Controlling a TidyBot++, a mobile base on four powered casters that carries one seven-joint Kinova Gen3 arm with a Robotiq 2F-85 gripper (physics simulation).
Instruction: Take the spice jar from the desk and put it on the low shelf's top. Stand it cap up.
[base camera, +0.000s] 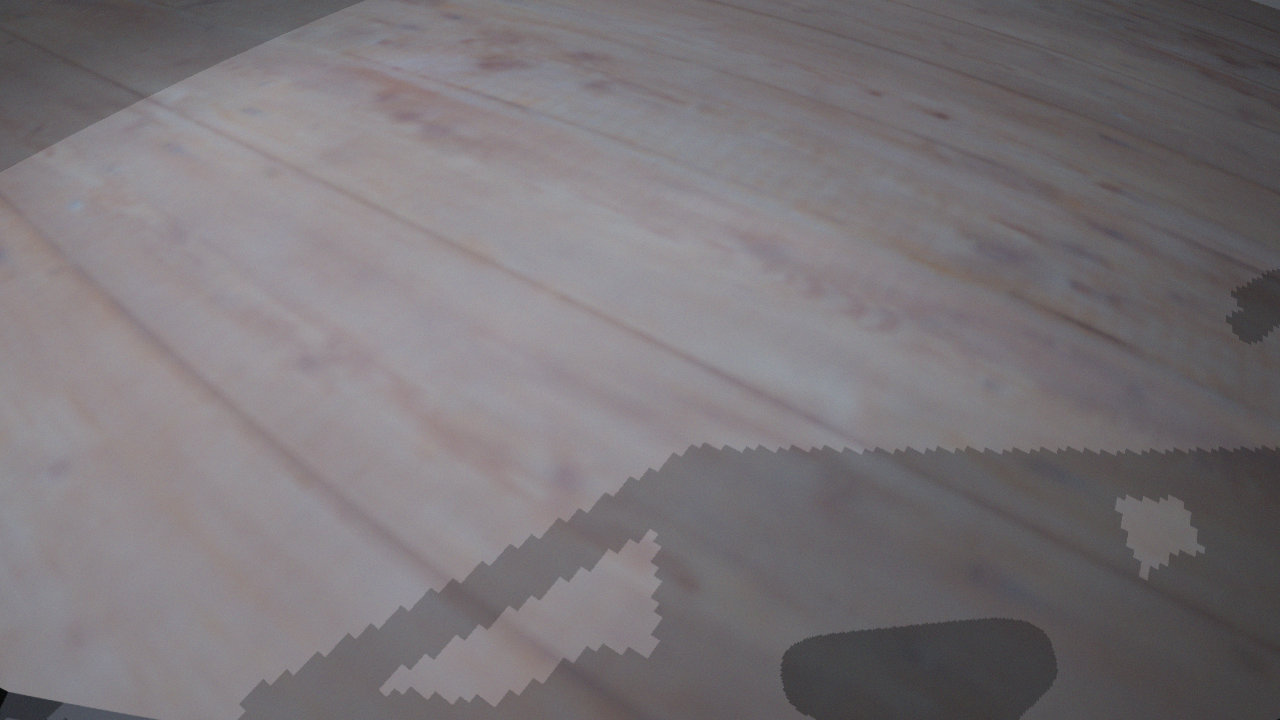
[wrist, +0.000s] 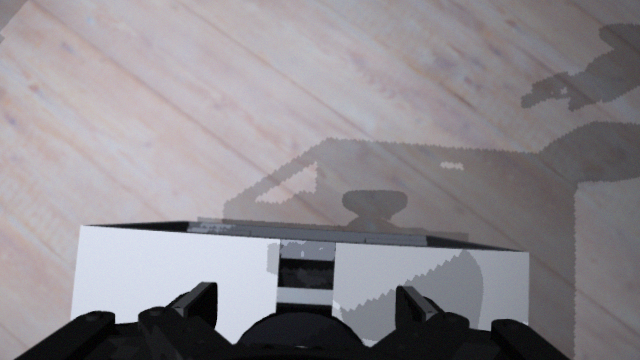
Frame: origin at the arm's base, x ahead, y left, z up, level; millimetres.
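Seen in the pictures: gripper, fingertip midpoint: (wrist: 306, 304).
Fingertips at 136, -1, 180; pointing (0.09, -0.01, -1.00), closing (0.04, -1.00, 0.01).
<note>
A point is followed by its place in that frame, as x, y, z.
My gripper (wrist: 306, 304) @[136, -1, 180] is open and empty in the wrist view. Its two black fingers stand wide apart at the bottom of the view, above the white top of the robot's own base (wrist: 175, 270) @[111, 140, -14]. The spice jar, the desk and the low shelf do not show in either view.
The wooden plank floor (base camera: 537, 313) @[472, 76, -396] (wrist: 200, 100) @[429, 274, -396] stretches across both views. Dark shadows of the robot and its arm (base camera: 895, 555) (wrist: 500, 185) lie on it. A darker shaded stretch of floor shows at the upper left of the base camera view.
</note>
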